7 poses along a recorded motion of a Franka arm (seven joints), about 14 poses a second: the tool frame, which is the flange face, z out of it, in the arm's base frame.
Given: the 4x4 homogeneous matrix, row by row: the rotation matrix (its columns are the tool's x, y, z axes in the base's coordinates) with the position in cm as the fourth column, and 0 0 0 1 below. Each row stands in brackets.
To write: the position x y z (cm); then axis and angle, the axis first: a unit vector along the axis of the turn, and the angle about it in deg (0 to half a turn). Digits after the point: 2 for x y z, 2 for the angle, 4 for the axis.
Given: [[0.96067, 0.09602, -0.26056, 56.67], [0.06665, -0.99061, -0.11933, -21.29], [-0.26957, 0.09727, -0.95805, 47.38], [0, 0, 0, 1]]
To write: 56.67, -21.29, 47.38, 0.9901, 0.0412, -0.1343, 173.72
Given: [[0.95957, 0.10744, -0.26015, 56.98], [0.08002, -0.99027, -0.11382, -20.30], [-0.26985, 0.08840, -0.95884, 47.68], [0, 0, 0, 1]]
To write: 56.98, -20.30, 47.68, 0.9898, 0.0475, -0.1342, 174.14
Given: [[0.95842, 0.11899, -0.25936, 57.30], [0.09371, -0.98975, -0.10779, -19.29], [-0.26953, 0.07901, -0.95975, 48.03], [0, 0, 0, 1]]
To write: 57.30, -19.29, 48.03, 0.9895, 0.0539, -0.1339, 174.58
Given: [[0.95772, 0.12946, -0.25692, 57.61], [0.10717, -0.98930, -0.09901, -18.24], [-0.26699, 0.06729, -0.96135, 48.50], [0, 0, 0, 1]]
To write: 57.61, -18.24, 48.50, 0.9894, 0.0599, -0.1326, 175.18
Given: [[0.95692, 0.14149, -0.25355, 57.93], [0.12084, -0.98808, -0.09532, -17.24], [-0.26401, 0.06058, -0.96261, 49.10], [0, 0, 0, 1]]
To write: 57.93, -17.24, 49.10, 0.9892, 0.0664, -0.1310, 175.48
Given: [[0.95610, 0.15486, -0.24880, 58.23], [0.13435, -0.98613, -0.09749, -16.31], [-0.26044, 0.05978, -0.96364, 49.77], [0, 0, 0, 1]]
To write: 58.23, -16.31, 49.77, 0.9889, 0.0732, -0.1289, 175.44
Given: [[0.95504, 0.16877, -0.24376, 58.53], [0.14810, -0.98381, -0.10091, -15.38], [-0.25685, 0.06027, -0.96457, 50.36], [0, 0, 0, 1]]
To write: 58.53, -15.38, 50.36, 0.9887, 0.0803, -0.1268, 175.32
